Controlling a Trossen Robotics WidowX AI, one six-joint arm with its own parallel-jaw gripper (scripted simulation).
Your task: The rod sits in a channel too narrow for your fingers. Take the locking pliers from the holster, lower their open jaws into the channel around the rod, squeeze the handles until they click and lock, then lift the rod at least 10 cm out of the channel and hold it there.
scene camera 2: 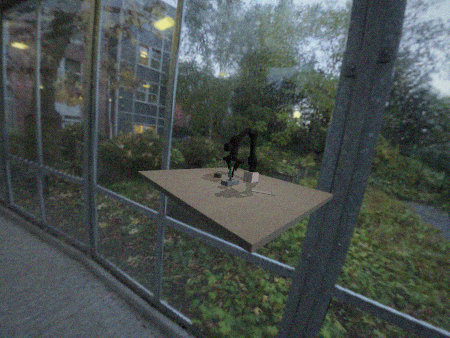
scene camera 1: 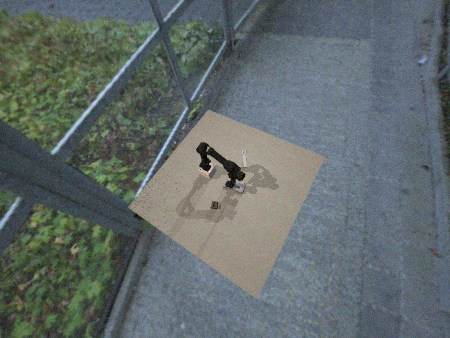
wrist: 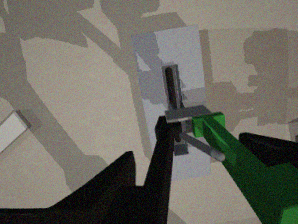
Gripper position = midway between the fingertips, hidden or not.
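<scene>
The gripper is in the scene at (wrist: 187, 149), and with it there is a grey block (wrist: 179, 48).
</scene>
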